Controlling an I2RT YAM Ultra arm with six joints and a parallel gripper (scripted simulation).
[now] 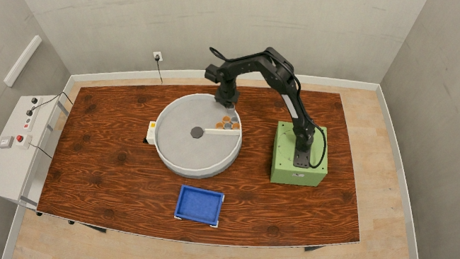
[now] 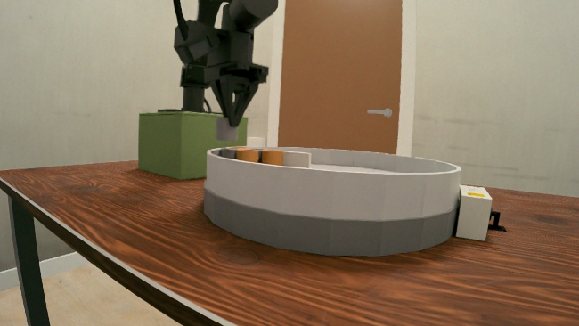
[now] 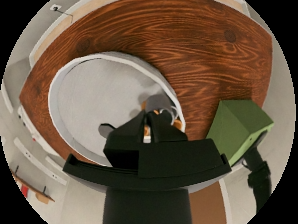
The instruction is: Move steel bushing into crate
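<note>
My gripper is now 3 cm short of the blue crate, 46 cm to the right of it and 12 cm above it. The rest, counted from my hand: round grey turntable (12 cm ahead, 12 cm to the left, 9 cm below).
</note>
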